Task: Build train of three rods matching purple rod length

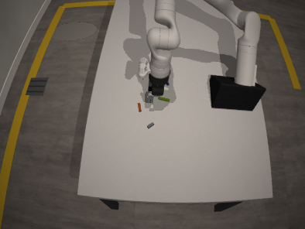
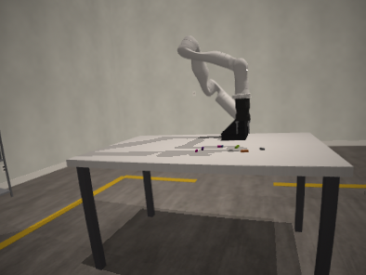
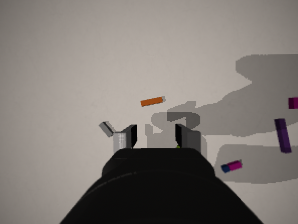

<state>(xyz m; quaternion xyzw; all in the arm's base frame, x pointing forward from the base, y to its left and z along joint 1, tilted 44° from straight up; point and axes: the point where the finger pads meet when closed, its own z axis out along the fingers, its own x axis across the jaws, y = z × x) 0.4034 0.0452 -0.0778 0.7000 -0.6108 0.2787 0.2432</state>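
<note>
Right now the grey rod is 10 mm behind my hand, 90 mm to the left of it and 100 mm below it. The rest, counted from my hand: lime rod: 60 mm behind, 40 mm to the right, 100 mm below; then small blue rod: 60 mm behind, 130 mm to the right, 100 mm below; then orange rod: 50 mm ahead, 10 mm to the left, 100 mm below.
</note>
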